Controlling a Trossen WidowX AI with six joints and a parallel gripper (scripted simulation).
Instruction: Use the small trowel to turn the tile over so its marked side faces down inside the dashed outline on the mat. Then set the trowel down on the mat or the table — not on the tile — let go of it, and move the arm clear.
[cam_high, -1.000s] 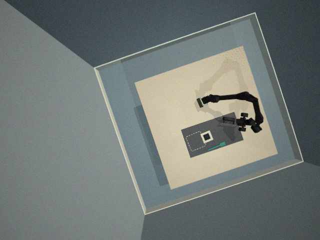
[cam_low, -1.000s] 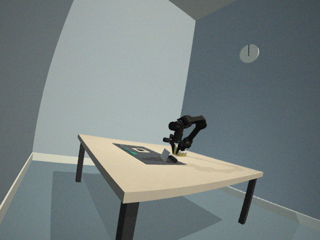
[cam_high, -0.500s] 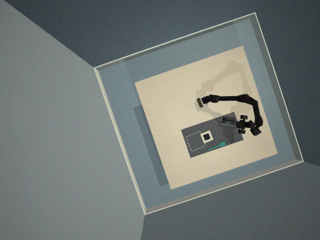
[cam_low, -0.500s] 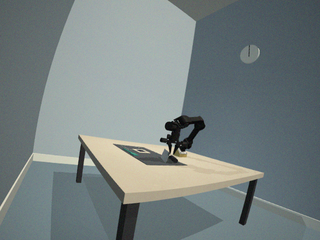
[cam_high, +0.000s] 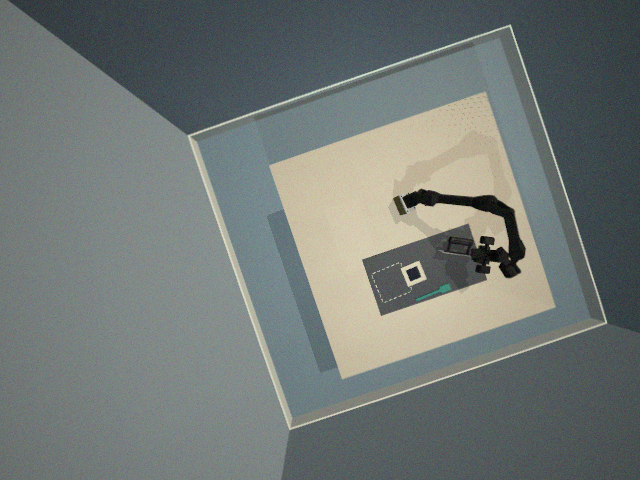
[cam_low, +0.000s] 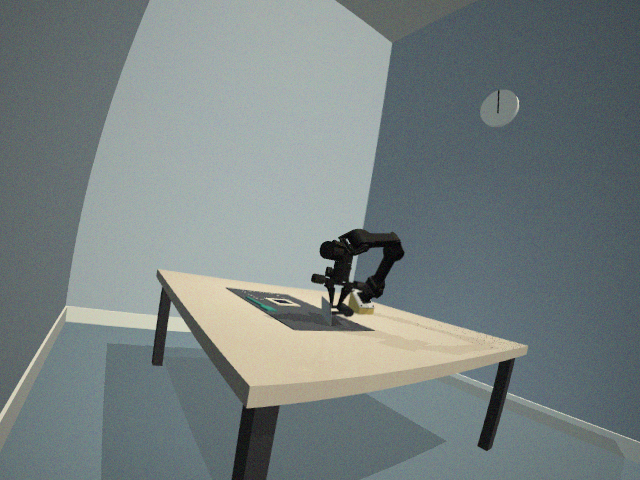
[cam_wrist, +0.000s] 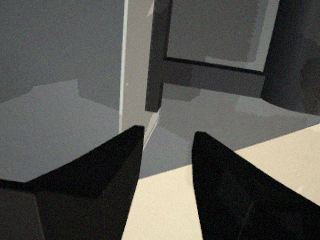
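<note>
The small trowel lies 5 cm behind my gripper tip, 3 cm to the right of it and 2 cm below it. The rest, counted from my gripper tip: dark mat 26 cm to the right, 8 cm below, 3 cm behind; tile 33 cm to the right, 6 cm below, 4 cm behind; thin teal tool 26 cm to the right, 11 cm ahead, 6 cm below.
</note>
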